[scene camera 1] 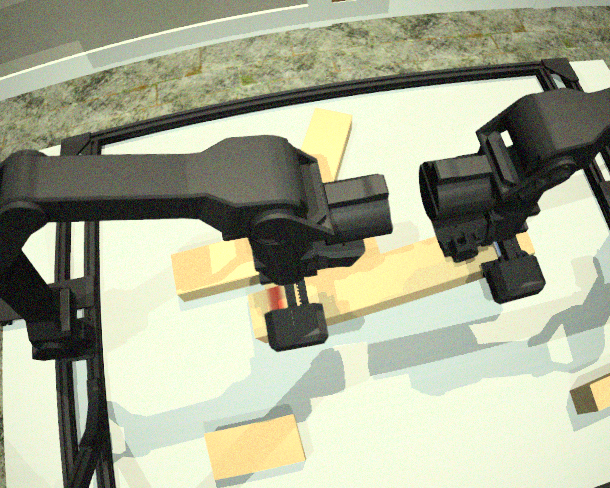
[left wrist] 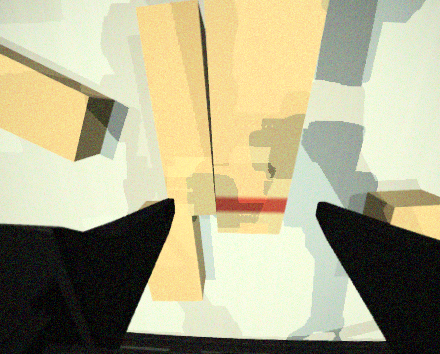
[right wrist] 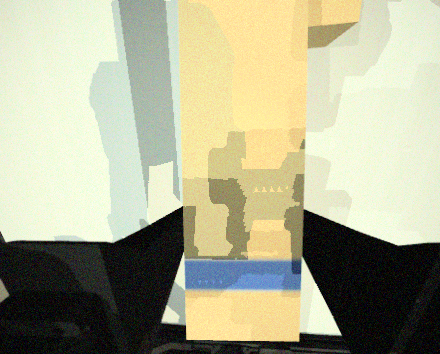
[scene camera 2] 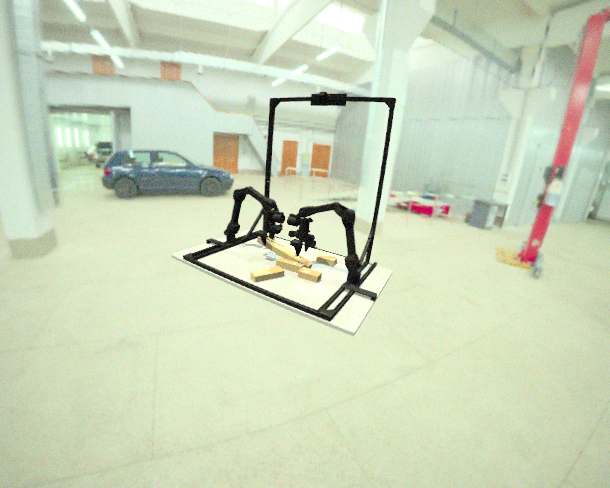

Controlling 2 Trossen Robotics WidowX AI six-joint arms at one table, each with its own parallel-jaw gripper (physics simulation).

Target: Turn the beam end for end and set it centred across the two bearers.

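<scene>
The long wooden beam [scene camera 1: 407, 277] [scene camera 2: 283, 250] [left wrist: 270, 75] [right wrist: 270, 100] has a red band near its left end and a blue band near its right end in scene camera 1. It looks tilted, blue end higher. My right gripper [scene camera 1: 501, 251] [right wrist: 238, 211] is shut on the beam near the blue band. My left gripper [scene camera 1: 295, 297] [left wrist: 245, 206] is open above the red end, nothing between its fingers. A block [scene camera 2: 288, 264] [left wrist: 175, 100] lies close alongside the beam, and another block [scene camera 1: 195, 272] [left wrist: 175, 270] lies at its end. I cannot tell which blocks are the bearers.
A slanted block [scene camera 1: 328, 134] [scene camera 2: 267, 274] [left wrist: 45, 107] lies apart. Another block [scene camera 1: 254, 447] [scene camera 2: 326, 260] [left wrist: 417, 217] lies at the bottom in scene camera 1, and part of a block [scene camera 1: 600, 394] shows at the right edge. A black frame [scene camera 1: 254, 105] borders the table.
</scene>
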